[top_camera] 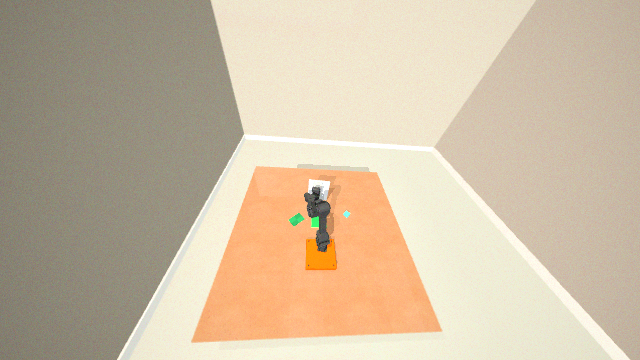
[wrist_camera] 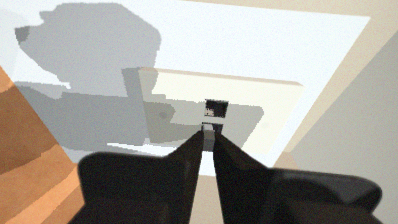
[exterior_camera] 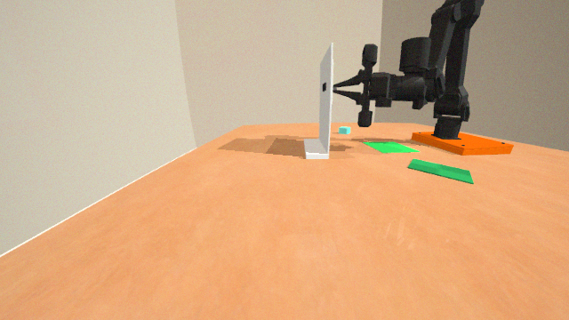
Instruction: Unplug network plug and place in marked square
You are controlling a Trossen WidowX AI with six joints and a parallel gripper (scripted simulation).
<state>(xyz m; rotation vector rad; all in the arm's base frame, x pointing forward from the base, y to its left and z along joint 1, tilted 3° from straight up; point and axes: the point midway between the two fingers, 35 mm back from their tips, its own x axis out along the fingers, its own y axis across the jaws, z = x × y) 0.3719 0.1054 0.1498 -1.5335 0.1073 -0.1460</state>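
The upright panel lies 5 cm below my gripper tip, 2 cm ahead of it and 1 cm to the left of it. The rest, counted from my gripper tip: thin tab (1 cm ahead); cyan block (27 cm to the right, 15 cm below, 9 cm behind); grey plug (1 cm ahead).
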